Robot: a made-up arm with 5 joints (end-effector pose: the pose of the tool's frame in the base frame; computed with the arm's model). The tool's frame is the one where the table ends. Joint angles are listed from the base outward.
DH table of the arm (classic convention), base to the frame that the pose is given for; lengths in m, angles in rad. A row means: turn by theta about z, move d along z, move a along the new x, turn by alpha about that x. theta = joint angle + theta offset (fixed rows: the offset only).
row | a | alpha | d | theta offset
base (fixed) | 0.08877 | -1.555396 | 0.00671 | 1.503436
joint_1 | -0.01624 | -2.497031 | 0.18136 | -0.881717
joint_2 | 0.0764 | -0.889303 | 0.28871 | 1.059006
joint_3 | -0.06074 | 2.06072 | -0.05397 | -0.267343
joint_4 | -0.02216 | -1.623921 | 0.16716 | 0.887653
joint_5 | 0.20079 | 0 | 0 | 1.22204
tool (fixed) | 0 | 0 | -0.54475 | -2.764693
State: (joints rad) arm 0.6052 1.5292 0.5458 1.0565 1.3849
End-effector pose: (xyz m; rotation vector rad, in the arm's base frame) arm 0.1487 -0.4600 0.0136 -1.4269 0.4440 0.8632
Working (the frame after each row of the table, in the pose's form):
after base (fixed): 0.0060 0.0886 0.0067 -1.2286 -1.1485 1.1663
after joint_1: -0.1761 0.0852 0.0051 1.9008 1.5420 1.0629
after joint_2: 0.0743 0.0443 -0.1526 2.4316 -1.8600 0.2412
after joint_3: 0.0711 0.1125 -0.1085 -0.8870 0.6852 -1.5163
after joint_4: 0.2003 0.1181 -0.0004 -1.4054 0.5622 0.9895
after joint_5: 0.0271 0.0660 0.0868 -0.2022 -1.7783 -1.9315

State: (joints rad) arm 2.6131 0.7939 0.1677 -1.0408 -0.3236
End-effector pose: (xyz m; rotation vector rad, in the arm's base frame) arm -0.2827 0.3238 -0.2777 0.1986 1.0525 -0.8387
Working (the frame after each row of the table, in the pose's form):
after base (fixed): 0.0060 0.0886 0.0067 -1.2286 -1.1485 1.1663
after joint_1: -0.1745 0.1033 0.0255 0.4264 1.4637 -0.6782
after joint_2: 0.0929 -0.0249 0.0606 0.6196 0.1316 0.8925
after joint_3: 0.0313 -0.0438 0.0112 2.5136 1.0248 0.3634
after joint_4: 0.0817 -0.1058 -0.1373 0.9650 0.4675 0.8528
after joint_5: 0.0907 0.0405 -0.0001 1.1839 0.0023 1.6522

